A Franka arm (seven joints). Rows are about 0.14 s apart.
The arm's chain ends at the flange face. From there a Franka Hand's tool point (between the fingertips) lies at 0.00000 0.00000 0.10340 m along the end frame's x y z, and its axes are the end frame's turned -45 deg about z.
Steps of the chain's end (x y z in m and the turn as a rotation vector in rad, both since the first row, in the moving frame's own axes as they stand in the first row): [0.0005 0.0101 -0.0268 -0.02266 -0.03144 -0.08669]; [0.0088 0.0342 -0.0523 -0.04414 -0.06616 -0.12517]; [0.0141 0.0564 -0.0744 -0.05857 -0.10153 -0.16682]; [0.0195 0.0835 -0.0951 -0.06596 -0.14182 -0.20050]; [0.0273 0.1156 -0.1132 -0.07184 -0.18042 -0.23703]
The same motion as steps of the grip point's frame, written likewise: [-0.0108 0.0070 -0.0269 0.00621 -0.03825 -0.08669]; [-0.0261 0.0293 -0.0526 0.01557 -0.07799 -0.12517]; [-0.0418 0.0477 -0.0751 0.03038 -0.11321 -0.16682]; [-0.0608 0.0689 -0.0964 0.05364 -0.14692 -0.20050]; [-0.0815 0.0954 -0.1151 0.07678 -0.17837 -0.23703]
